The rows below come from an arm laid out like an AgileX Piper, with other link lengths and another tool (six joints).
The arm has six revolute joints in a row. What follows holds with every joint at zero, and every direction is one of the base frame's.
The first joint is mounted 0.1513 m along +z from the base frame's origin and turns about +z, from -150 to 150 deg.
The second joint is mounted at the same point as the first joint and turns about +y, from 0 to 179.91 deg.
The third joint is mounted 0.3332 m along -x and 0.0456 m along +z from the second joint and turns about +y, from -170 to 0 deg.
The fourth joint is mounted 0.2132 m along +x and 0.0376 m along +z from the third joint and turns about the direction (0.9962, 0, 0.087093), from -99.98 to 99.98 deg.
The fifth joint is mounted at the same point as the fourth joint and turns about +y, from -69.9 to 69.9 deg.
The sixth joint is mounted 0.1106 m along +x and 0.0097 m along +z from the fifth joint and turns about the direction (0.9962, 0, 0.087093), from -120 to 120 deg.
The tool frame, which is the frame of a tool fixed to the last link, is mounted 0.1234 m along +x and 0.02 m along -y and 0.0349 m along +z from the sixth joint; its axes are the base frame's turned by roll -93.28, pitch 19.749 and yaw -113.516 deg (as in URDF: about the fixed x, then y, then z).
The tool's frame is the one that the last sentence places.
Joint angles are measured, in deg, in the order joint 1, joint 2, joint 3, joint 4, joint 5, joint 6. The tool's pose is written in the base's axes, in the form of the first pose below.
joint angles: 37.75 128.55 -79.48 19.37 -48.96 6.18
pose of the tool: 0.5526, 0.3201, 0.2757, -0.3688, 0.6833, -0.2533, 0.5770
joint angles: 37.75 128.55 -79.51 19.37 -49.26 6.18
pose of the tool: 0.5526, 0.3198, 0.2771, -0.3670, 0.6824, -0.2538, 0.5790
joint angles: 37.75 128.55 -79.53 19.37 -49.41 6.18
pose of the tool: 0.5526, 0.3196, 0.2778, -0.3661, 0.6819, -0.2540, 0.5800
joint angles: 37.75 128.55 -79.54 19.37 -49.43 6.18
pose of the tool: 0.5526, 0.3196, 0.2780, -0.3660, 0.6818, -0.2540, 0.5802
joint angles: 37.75 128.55 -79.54 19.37 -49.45 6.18
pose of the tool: 0.5526, 0.3196, 0.2780, -0.3659, 0.6818, -0.2541, 0.5804
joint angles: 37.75 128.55 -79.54 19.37 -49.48 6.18
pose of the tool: 0.5526, 0.3196, 0.2782, -0.3657, 0.6817, -0.2541, 0.5805
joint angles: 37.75 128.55 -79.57 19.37 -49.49 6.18
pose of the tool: 0.5526, 0.3196, 0.2784, -0.3655, 0.6816, -0.2541, 0.5808
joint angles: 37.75 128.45 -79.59 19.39 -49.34 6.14
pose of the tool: 0.5525, 0.3196, 0.2791, -0.3657, 0.6816, -0.2540, 0.5806
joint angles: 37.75 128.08 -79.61 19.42 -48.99 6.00
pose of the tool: 0.5520, 0.3194, 0.2819, -0.3660, 0.6812, -0.2539, 0.5809
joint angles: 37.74 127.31 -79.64 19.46 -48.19 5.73
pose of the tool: 0.5508, 0.3192, 0.2875, -0.3671, 0.6806, -0.2535, 0.5812
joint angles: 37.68 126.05 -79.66 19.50 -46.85 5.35
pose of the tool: 0.5490, 0.3183, 0.2963, -0.3689, 0.6799, -0.2527, 0.5812
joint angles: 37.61 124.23 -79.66 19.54 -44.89 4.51
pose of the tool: 0.5458, 0.3172, 0.3088, -0.3730, 0.6776, -0.2536, 0.5808
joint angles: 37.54 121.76 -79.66 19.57 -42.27 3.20
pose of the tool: 0.5407, 0.3157, 0.3259, -0.3794, 0.6733, -0.2560, 0.5806
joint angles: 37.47 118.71 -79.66 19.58 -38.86 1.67
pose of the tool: 0.5334, 0.3138, 0.3460, -0.3885, 0.6681, -0.2580, 0.5798
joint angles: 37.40 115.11 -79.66 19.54 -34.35 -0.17
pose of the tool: 0.5233, 0.3118, 0.3674, -0.4028, 0.6618, -0.2599, 0.5764
